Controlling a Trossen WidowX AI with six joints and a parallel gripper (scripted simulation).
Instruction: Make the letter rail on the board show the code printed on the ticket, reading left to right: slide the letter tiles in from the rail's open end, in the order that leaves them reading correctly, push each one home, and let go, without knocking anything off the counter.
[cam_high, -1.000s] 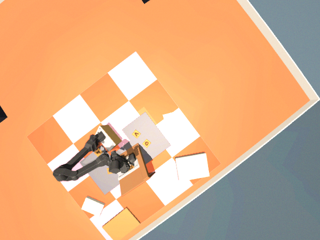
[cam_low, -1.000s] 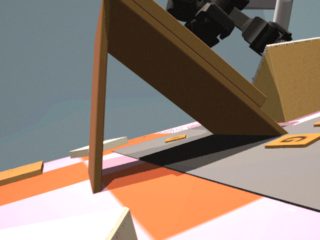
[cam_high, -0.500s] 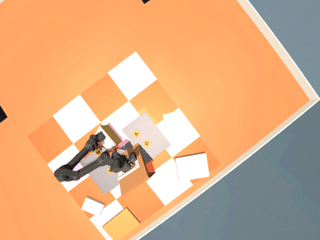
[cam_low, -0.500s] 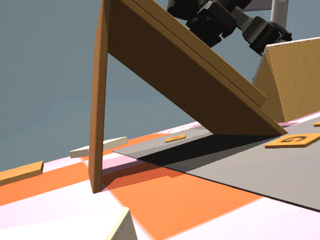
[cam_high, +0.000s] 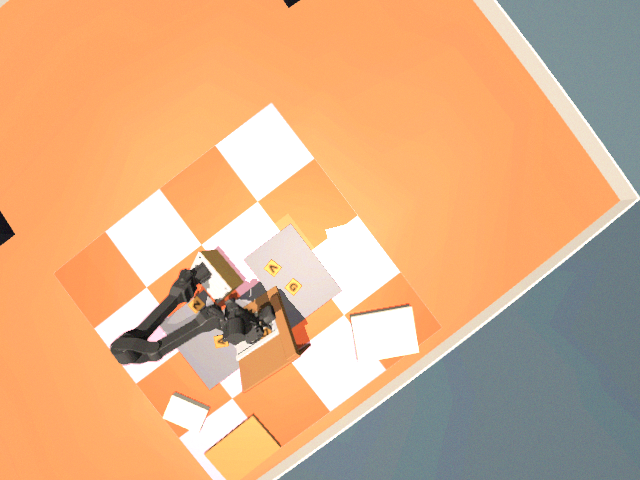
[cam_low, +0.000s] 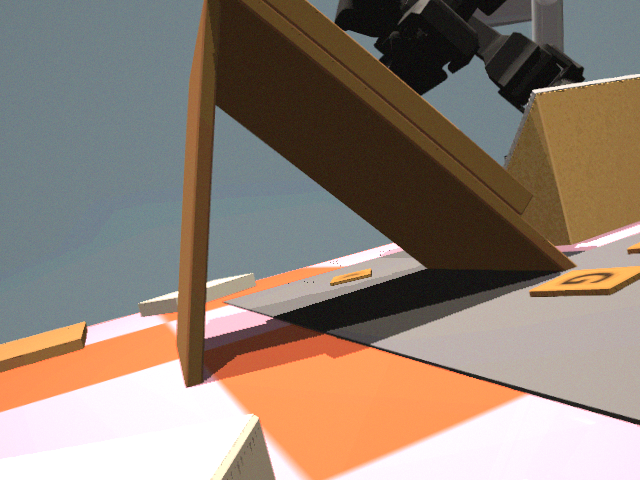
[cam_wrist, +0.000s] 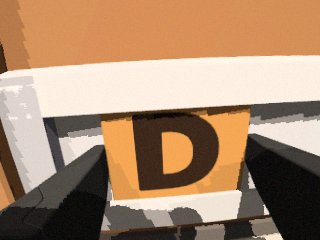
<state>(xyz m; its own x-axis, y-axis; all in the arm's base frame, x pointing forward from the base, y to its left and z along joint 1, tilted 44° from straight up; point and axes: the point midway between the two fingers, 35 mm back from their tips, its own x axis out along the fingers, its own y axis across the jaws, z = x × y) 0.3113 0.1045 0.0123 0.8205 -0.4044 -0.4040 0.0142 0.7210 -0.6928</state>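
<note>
Right now the white ticket is 7 cm below my gripper tip, 6 cm behind it and 5 cm to the right of it. Also, from my gripper tip: orange d tile (right at my gripper tip); g tile (17 cm to the left, 15 cm below, 7 cm behind); grey mat (16 cm below, 14 cm behind, 6 cm to the right).
</note>
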